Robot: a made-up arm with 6 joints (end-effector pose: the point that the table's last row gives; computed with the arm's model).
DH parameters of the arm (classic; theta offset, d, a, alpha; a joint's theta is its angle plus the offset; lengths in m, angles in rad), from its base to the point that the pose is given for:
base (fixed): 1.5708 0.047 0 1.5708
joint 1: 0 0.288 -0.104 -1.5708
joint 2: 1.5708 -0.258 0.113 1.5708
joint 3: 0 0.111 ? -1.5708
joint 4: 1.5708 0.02 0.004 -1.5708
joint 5: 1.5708 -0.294 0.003 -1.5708
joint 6: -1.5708 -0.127 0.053 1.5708
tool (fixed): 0 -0.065 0 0
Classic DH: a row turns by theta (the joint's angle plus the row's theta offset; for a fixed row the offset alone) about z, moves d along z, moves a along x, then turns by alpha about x.
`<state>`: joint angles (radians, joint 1 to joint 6).
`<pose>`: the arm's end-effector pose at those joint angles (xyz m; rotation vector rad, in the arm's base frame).
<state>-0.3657 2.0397 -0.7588 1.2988 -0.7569 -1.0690</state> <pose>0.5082 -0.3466 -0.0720 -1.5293 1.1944 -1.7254</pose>
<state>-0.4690 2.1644 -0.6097 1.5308 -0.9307 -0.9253</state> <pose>0.4960 -0.2880 -0.0136 -1.5179 0.9730 -1.6486</pose>
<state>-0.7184 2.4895 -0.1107 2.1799 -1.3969 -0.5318</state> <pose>0.3676 -0.1678 0.0430 -1.9219 0.4918 -1.2144</pose>
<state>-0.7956 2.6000 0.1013 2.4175 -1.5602 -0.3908</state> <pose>0.3033 -0.1662 0.0447 -2.1811 0.2852 -1.0721</pose>
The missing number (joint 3, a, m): 0.117
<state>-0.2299 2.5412 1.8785 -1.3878 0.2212 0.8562</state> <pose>0.1602 -0.4730 0.1956 -1.9922 -0.0117 0.0905</pose>
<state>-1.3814 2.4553 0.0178 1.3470 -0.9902 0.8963</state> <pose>0.5518 -0.1800 0.0422 0.3698 -0.3296 -2.7008</pose>
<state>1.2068 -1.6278 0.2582 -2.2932 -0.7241 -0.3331</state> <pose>0.6608 0.1755 0.0184 0.5521 -2.4166 1.0941</pose>
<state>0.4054 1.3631 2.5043 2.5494 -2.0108 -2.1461</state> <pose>0.4058 -0.0535 -0.3712 2.7402 -0.7462 0.0063</pose>
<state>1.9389 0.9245 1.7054 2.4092 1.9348 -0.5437</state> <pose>0.2360 0.3390 -0.1591 0.1499 -1.7491 -1.8610</pose>
